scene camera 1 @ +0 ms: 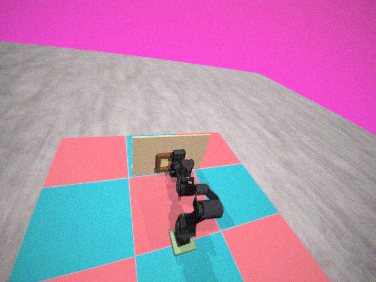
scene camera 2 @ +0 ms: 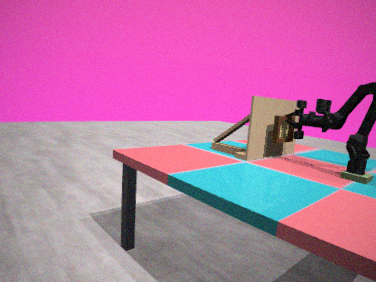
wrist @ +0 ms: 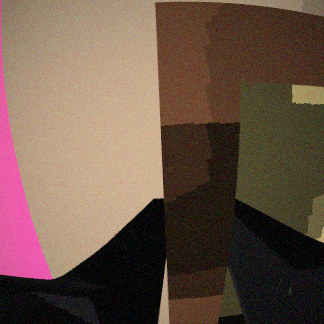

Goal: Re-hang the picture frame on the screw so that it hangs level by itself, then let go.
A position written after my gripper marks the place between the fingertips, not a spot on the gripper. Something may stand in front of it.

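Note:
There's a tan board that I can see in scene camera 2 [scene camera 2: 263,110], and you'd find that board in scene camera 1 [scene camera 1: 144,148] and in the wrist view [wrist: 87,126] as well. Then there's a brown picture frame [wrist: 233,90], which touches nothing else, and it's carried by my gripper [wrist: 190,207].

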